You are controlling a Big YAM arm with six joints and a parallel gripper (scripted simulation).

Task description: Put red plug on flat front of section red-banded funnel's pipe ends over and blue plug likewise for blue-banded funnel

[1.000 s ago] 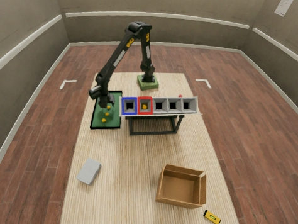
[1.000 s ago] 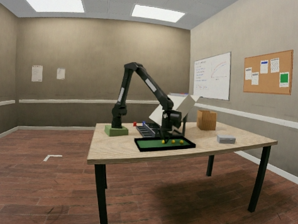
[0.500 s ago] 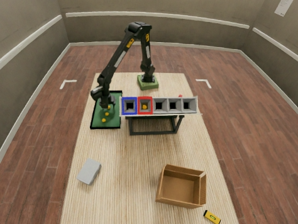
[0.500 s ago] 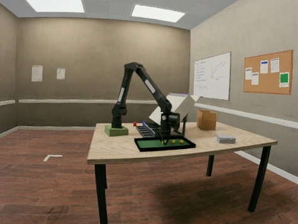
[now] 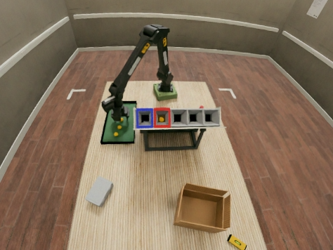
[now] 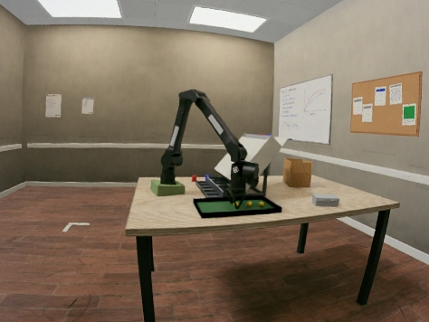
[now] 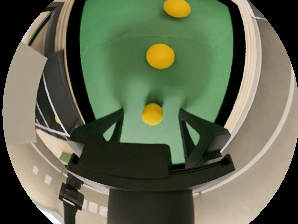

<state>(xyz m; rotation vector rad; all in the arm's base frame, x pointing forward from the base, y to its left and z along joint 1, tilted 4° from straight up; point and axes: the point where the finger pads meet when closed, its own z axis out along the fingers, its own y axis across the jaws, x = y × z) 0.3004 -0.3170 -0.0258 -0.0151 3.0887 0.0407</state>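
Right now my hand is 1 cm short of the green marble tray, 1 cm to the left of it and 1 cm above it. Also, from my hand: yellow level (77 cm ahead, 58 cm to the left); then white cover (12 cm ahead, 32 cm to the left, 19 cm above); then grey block (50 cm ahead, 6 cm to the right, 1 cm above).
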